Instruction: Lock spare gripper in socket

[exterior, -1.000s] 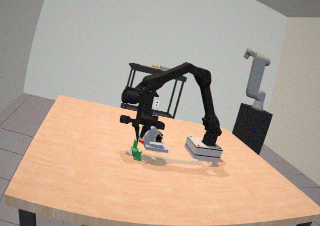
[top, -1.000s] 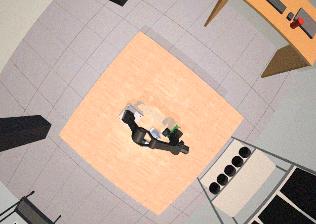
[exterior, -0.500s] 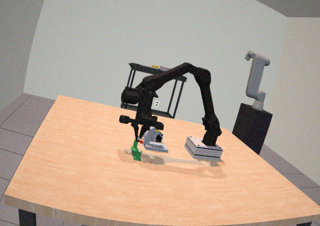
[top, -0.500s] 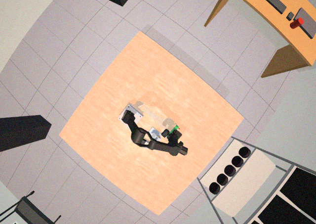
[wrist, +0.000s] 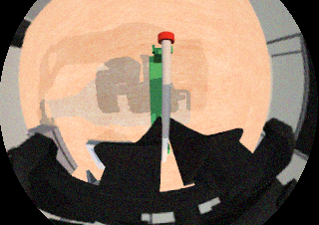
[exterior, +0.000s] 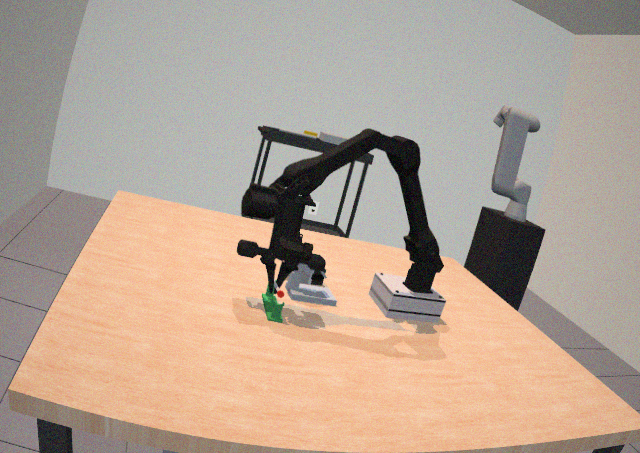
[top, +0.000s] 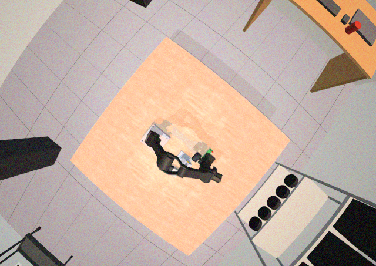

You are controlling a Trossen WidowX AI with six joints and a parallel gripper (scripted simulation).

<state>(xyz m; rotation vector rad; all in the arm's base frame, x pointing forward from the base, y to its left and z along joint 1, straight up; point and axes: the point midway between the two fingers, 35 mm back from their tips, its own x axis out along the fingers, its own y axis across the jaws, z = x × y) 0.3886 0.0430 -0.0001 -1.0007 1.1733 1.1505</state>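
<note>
The green cradle lies 2 cm to the left of my gripper tip. Also, from my gripper tip: grey mount: 10 cm behind, 8 cm to the right, 3 cm above; spare gripper: 20 cm to the right, 13 cm behind, 1 cm below.
</note>
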